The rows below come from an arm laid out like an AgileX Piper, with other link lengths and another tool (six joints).
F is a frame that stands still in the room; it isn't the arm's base.
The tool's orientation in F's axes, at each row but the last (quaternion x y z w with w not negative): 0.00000 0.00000 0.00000 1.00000; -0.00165 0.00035 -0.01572 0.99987; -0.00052 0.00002 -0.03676 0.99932; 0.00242 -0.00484 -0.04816 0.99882
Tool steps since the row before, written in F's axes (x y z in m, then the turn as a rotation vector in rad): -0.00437 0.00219 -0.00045 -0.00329 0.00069 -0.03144; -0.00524 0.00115 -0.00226 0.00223 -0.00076 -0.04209; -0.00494 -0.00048 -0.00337 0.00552 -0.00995 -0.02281; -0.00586 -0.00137 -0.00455 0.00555 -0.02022 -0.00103
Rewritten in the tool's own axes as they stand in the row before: -0.00437 0.00219 -0.00045 -0.00329 0.00069 -0.03144; -0.00527 0.00099 -0.00226 0.00228 -0.00055 -0.04209; -0.00489 -0.00084 -0.00337 0.00624 -0.00949 -0.02282; -0.00574 -0.00195 -0.00449 0.00746 -0.01960 -0.00100
